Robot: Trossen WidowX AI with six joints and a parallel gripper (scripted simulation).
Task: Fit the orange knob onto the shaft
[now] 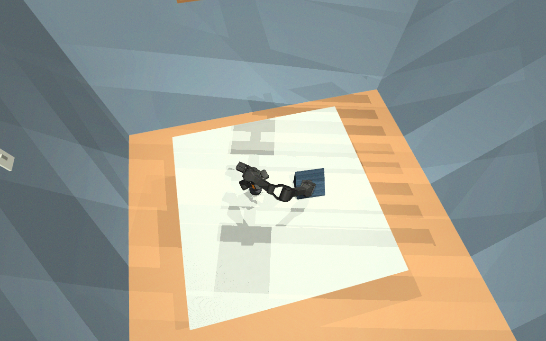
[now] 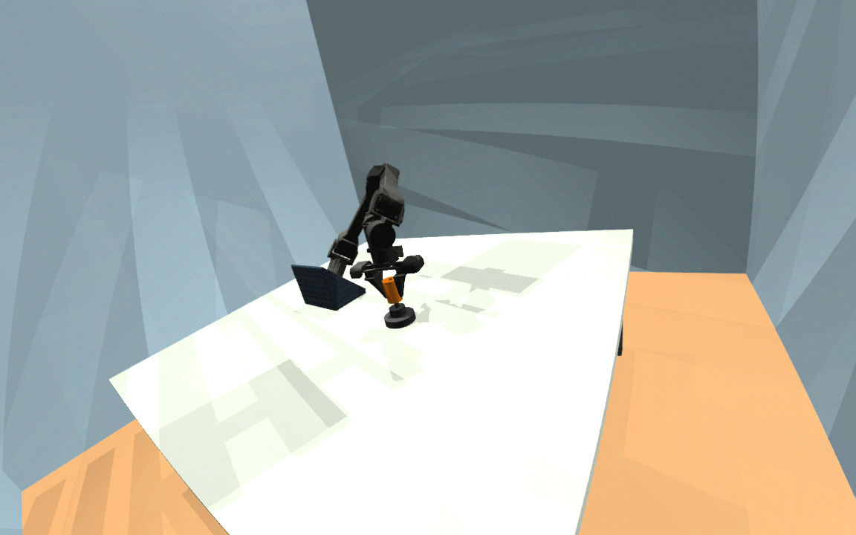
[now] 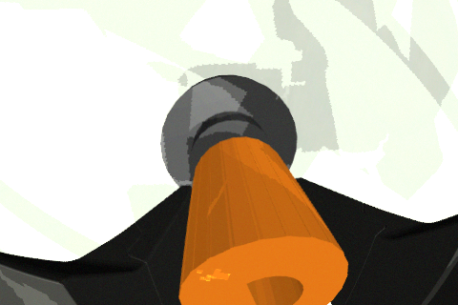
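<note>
Now: gripper tip 40 mm above the round pedestal. Round my gripper tip: orange knob (20 mm above).
</note>
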